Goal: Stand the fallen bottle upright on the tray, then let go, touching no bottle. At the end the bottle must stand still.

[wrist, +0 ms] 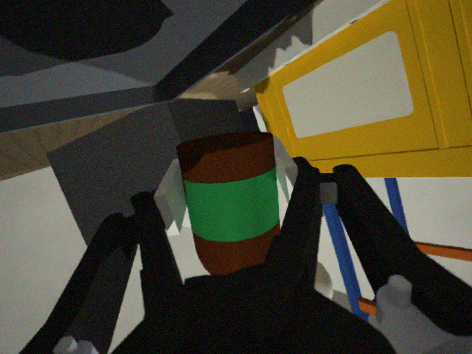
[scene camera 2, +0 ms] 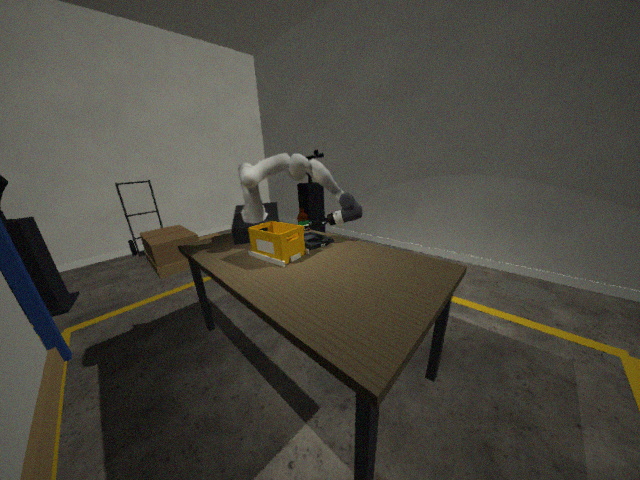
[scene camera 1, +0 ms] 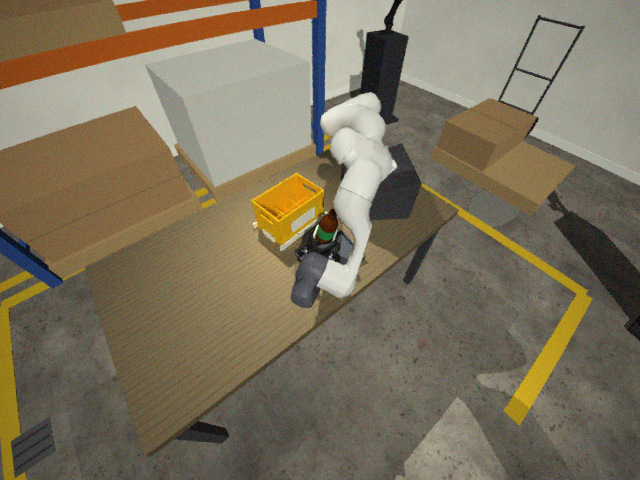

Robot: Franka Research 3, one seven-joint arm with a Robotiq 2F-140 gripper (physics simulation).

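The brown bottle with a green band is between my fingers. In the scene views it stands about upright, neck up. My gripper is shut on its body from the side, pads on both sides of the green band. The dark grey tray lies beneath, partly hidden by the gripper in scene camera 1. In the wrist view the tray is at upper left, with a dark shadow across it, and the bottle's base appears apart from it. The exact gap under the base cannot be told.
A yellow crate stands close beside the bottle and tray, with white strips at its foot. The arm's dark base block is behind. All stand on the wooden table.
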